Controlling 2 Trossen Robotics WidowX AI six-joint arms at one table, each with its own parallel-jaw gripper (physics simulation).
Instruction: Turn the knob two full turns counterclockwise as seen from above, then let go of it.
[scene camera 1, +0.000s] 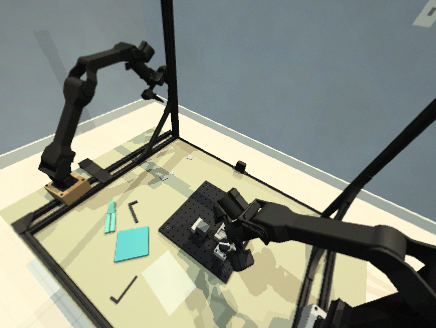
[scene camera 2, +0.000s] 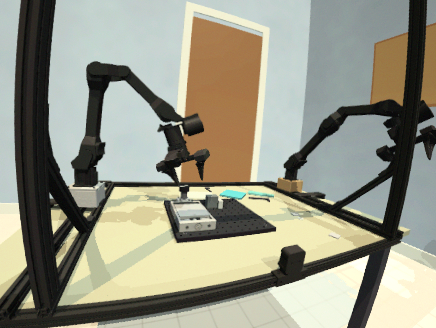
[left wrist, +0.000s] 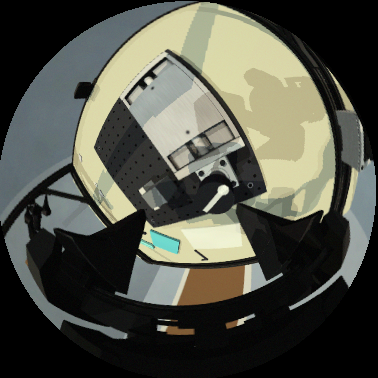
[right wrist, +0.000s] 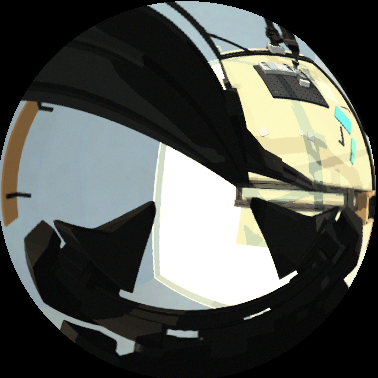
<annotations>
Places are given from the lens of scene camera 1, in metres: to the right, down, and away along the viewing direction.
my left gripper (scene camera 1: 220, 237): 0.01, 0.24, 0.59
sheet (scene camera 1: 169, 282): -0.15, 0.37, 0.57
</annotations>
